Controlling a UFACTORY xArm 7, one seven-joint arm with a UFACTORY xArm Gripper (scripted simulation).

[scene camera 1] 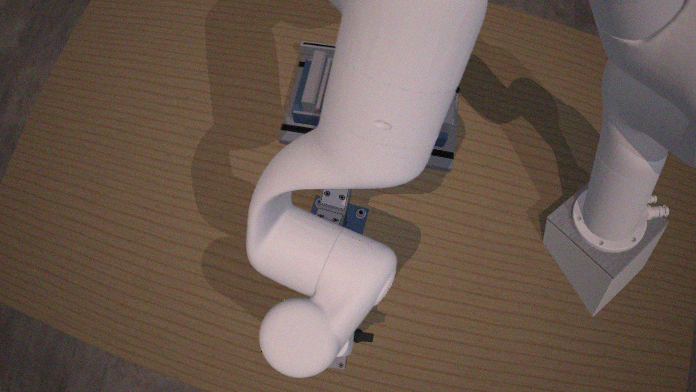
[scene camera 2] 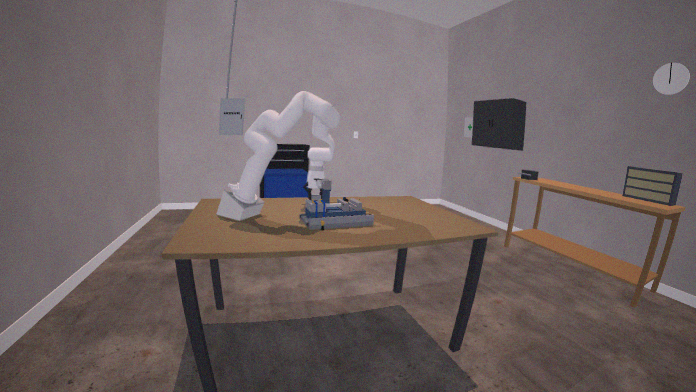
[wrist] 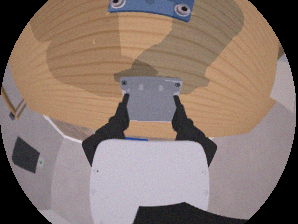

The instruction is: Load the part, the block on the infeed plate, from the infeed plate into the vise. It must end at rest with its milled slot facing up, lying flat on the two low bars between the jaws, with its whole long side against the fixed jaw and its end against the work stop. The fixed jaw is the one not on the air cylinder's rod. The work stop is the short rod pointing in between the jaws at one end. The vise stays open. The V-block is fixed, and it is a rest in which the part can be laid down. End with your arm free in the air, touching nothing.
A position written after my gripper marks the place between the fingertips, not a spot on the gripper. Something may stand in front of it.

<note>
In view: my gripper (wrist: 151,101), a part (wrist: 148,105) and a fixed jaw (scene camera 1: 313,83).
</note>
